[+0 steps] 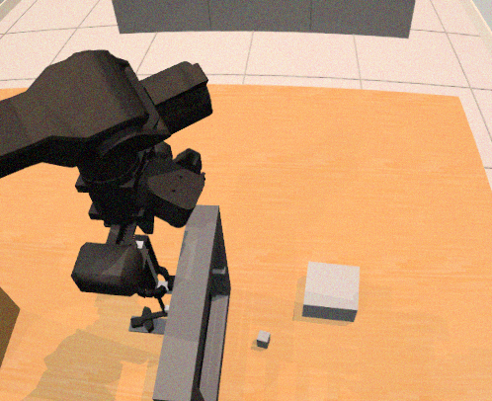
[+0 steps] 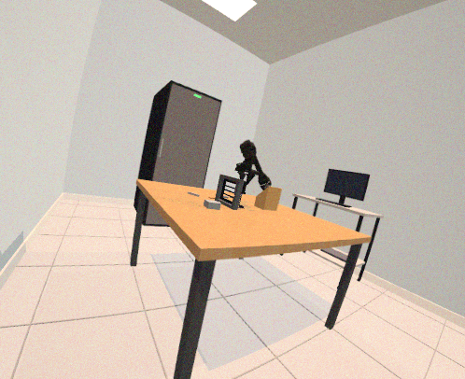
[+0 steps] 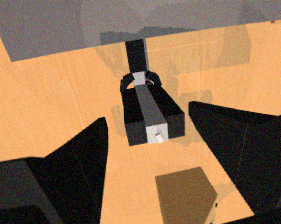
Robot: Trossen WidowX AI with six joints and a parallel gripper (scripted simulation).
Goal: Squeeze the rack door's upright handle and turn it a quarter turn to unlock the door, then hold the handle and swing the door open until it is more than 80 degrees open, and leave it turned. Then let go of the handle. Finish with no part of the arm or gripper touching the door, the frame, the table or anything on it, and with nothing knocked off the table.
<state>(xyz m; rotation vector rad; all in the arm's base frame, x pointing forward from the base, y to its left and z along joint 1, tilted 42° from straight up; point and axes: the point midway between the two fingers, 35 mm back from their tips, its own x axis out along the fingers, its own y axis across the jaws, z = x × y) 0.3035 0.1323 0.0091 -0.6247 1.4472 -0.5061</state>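
The door handle lies 5 cm below my gripper tip and 1 cm behind it. Also, from my gripper tip: light grey block (23 cm ahead, 14 cm below, 6 cm to the left); thin flat strip (29 cm to the right, 21 cm ahead, 16 cm below); small grey cube (15 cm below, 14 cm ahead, 2 cm to the right).
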